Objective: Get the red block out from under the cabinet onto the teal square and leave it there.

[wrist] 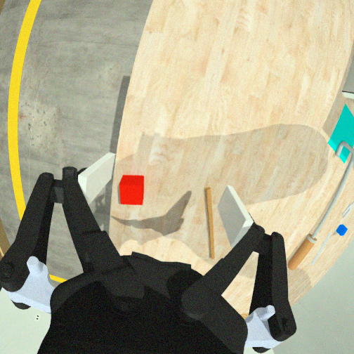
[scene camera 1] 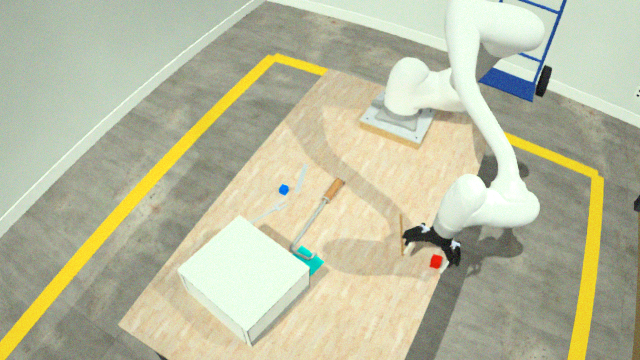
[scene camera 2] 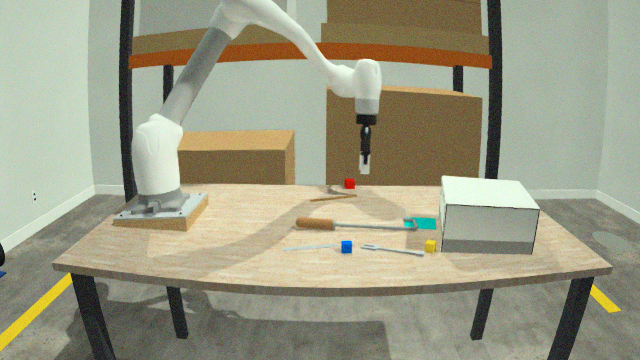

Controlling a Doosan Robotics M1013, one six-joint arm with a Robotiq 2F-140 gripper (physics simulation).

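Pixels of known places: gripper, fingertip midpoint: (scene camera 1: 424,259) (scene camera 2: 363,171); arm's base, link origin: (scene camera 1: 399,114) (scene camera 2: 161,205).
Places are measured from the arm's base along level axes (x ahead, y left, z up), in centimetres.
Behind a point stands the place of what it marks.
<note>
The red block (scene camera 1: 436,261) {z -0.2, x 67.3, y 30.9 cm} (scene camera 2: 349,184) {z -1.7, x 66.1, y 29.2 cm} (wrist: 132,190) sits on the table near its long edge, well away from the white cabinet (scene camera 1: 244,275) {z 10.1, x 100.4, y -22.9 cm} (scene camera 2: 489,227) {z 4.2, x 93.4, y -38.4 cm}. My gripper (scene camera 1: 426,258) {z 3.8, x 70.9, y 26.3 cm} (scene camera 2: 364,170) {z 3.8, x 70.9, y 26.3 cm} (wrist: 167,181) is open and empty, above the table. In the wrist view the block shows between the fingers, closer to the left one. The teal square (scene camera 1: 316,264) {z -3.4, x 81.0, y -7.2 cm} (scene camera 2: 427,223) {z -3.4, x 84.3, y -12.1 cm} (wrist: 343,125) lies beside the cabinet. The hook end of a wooden-handled tool (scene camera 1: 333,190) {z -0.4, x 51.0, y -12.2 cm} (scene camera 2: 315,224) {z -1.4, x 49.7, y -14.2 cm} (wrist: 302,252) lies over part of the square. The space under the cabinet is hidden.
A thin wooden stick (scene camera 1: 401,235) {z -2.8, x 59.4, y 16.5 cm} (scene camera 2: 333,198) {z -3.0, x 58.5, y 16.0 cm} (wrist: 210,223) lies near the red block. A blue block (scene camera 1: 283,189) {z -0.9, x 57.2, y -29.5 cm} (scene camera 2: 346,247) {z -1.8, x 56.1, y -30.9 cm} (wrist: 341,230), a pale strip (scene camera 1: 301,178) {z -3.3, x 47.8, y -26.2 cm} (scene camera 2: 310,247) {z -3.3, x 47.4, y -26.6 cm}, a forked tool (scene camera 1: 267,213) {z -2.9, x 68.2, y -31.0 cm} (scene camera 2: 392,249) {z -2.8, x 68.2, y -31.4 cm} and a yellow block (scene camera 2: 430,246) {z -1.6, x 78.0, y -34.0 cm} lie across the table.
</note>
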